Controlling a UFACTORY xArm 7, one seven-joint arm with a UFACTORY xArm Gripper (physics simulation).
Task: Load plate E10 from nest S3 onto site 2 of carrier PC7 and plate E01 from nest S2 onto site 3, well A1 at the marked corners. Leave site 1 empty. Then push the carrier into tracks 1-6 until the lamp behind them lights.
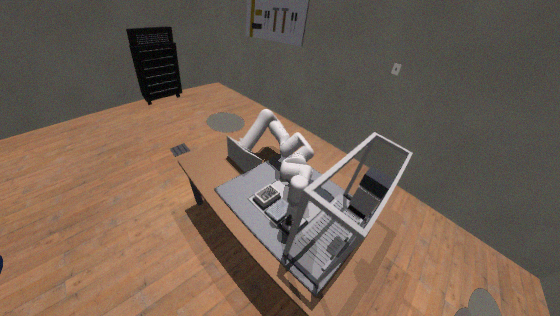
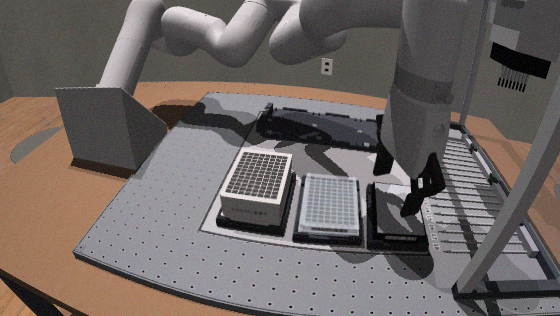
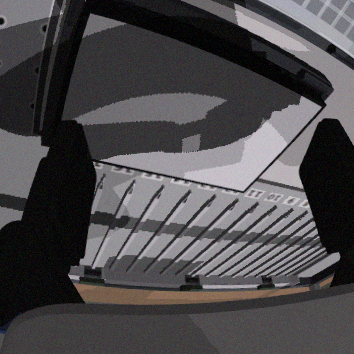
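Seen in the pictures: gripper, fingertip midpoint: (image 1: 291, 217) (image 2: 394, 193) (image 3: 202, 144); arm's base at its link origin: (image 1: 244, 147) (image 2: 111, 106).
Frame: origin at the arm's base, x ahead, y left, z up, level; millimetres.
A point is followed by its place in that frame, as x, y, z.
Note:
A dark, flat-topped plate (image 2: 395, 222) @[591, -166, -66] (image 3: 150, 80) @[583, -157, -66] sits in the right-hand nest (image 2: 400, 246) @[601, -200, -81]; its label is too small to read. My gripper (image 2: 397, 192) @[583, -137, -34] (image 3: 202, 144) @[583, -137, -34] is open and empty over this plate, its fingers wide apart and turned at an angle to the plate's edges. Their exact height is unclear. A clear gridded plate (image 1: 276, 210) @[485, -145, -71] (image 2: 330, 200) @[489, -126, -67] (image 3: 325, 15) @[522, -98, -73] sits in the middle nest. The dark carrier (image 2: 320, 127) @[457, 135, -81] lies behind the nests, partly in shadow, with no plate visible on it. The numbered tracks (image 1: 317, 235) (image 2: 465, 200) @[766, -66, -89] (image 3: 200, 240) @[761, -34, -92] lie to the right.
A tall white gridded plate (image 1: 267, 194) @[383, -122, -47] (image 2: 260, 175) @[383, -120, -41] sits in the left nest. A frame with upright posts (image 1: 295, 235) @[705, -282, 130] (image 2: 510, 200) @[680, -277, 74] stands around the tracks. A dark head with several thin tips (image 2: 520, 60) @[800, -38, 189] hangs at upper right. The arm's grey base block (image 2: 100, 130) @[26, -78, -20] stands at left.

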